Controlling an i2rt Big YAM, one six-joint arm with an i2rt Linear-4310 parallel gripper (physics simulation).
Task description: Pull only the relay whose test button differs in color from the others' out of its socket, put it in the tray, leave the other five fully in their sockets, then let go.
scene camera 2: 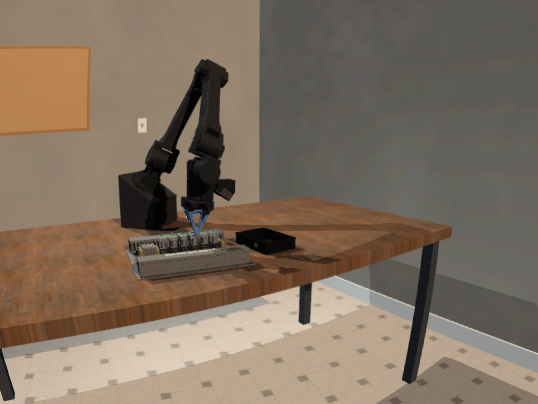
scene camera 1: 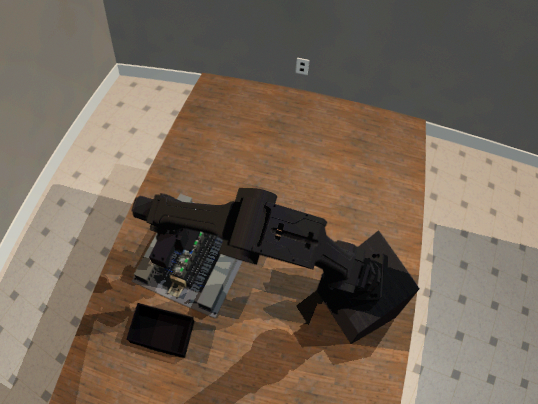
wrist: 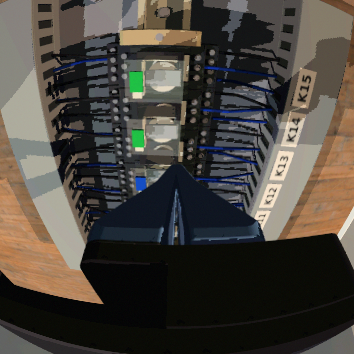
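Pixels of known places: gripper, fingertip midpoint: (scene camera 2: pixel 197 234) (scene camera 1: pixel 183 251) (wrist: pixel 175 173); arm's base, link origin: (scene camera 2: pixel 146 185) (scene camera 1: pixel 366 276).
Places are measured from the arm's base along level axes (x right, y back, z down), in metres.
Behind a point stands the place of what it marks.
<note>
A row of relays sits in sockets on a panel. In the wrist view the relay with the blue test button (wrist: pixel 141 183) @(x -0.005, y -0.469, z 0.086 m) is third from the tan end clamp, partly hidden behind the fingers. Two relays with green buttons, the end one (wrist: pixel 161 80) @(x -0.064, y -0.487, z 0.088 m) and its neighbour (wrist: pixel 162 131) @(x -0.037, y -0.485, z 0.088 m), sit in their sockets. The others are hidden there by the gripper. My gripper (wrist: pixel 175 173) @(x -0.011, y -0.490, z 0.087 m) (scene camera 2: pixel 197 233) @(x -0.011, y -0.490, z 0.087 m) is shut and empty, pointing down with its blue fingertips at the top of the relay row, close to the blue-button relay. The black tray (scene camera 1: pixel 160 331) @(x -0.237, y -0.491, z 0.152 m) (scene camera 2: pixel 265 240) @(x -0.266, y -0.447, z 0.153 m) stands beside the panel.
Grey wire ducts (wrist: pixel 20 150) (scene camera 2: pixel 195 261) run along both sides of the relay row, with dark and blue wires between. A tan end clamp (wrist: pixel 175 38) @(x -0.082, y -0.495, z 0.115 m) closes the row. Labels such as K15 (wrist: pixel 304 88) @(x -0.053, y -0.574, z 0.113 m) mark one duct. The arm covers part of the panel in scene camera 1.
</note>
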